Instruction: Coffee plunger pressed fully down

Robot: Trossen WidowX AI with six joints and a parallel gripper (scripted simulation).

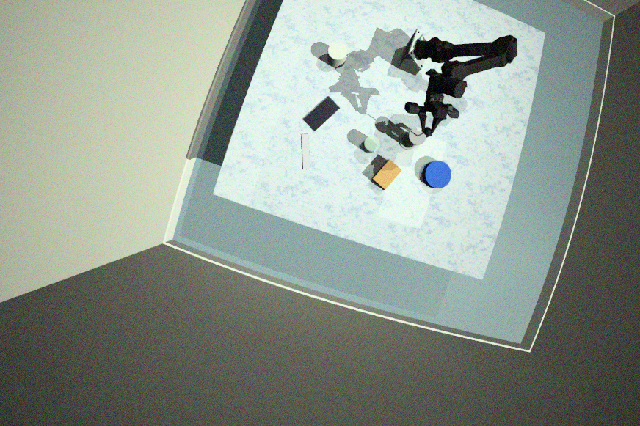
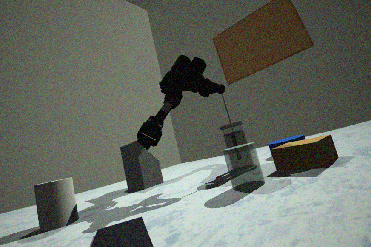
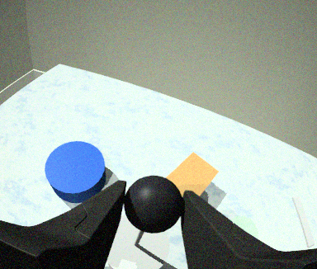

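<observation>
Right now the coffee press is 13 cm below my gripper tip, 1 cm to the left of it and 1 cm behind it. Round my gripper tip: blue cylinder 23 cm below, 16 cm to the left, 10 cm ahead; pale green glass cylinder 21 cm below, 16 cm to the right, 7 cm ahead; dark slab 40 cm to the right, 25 cm below.
</observation>
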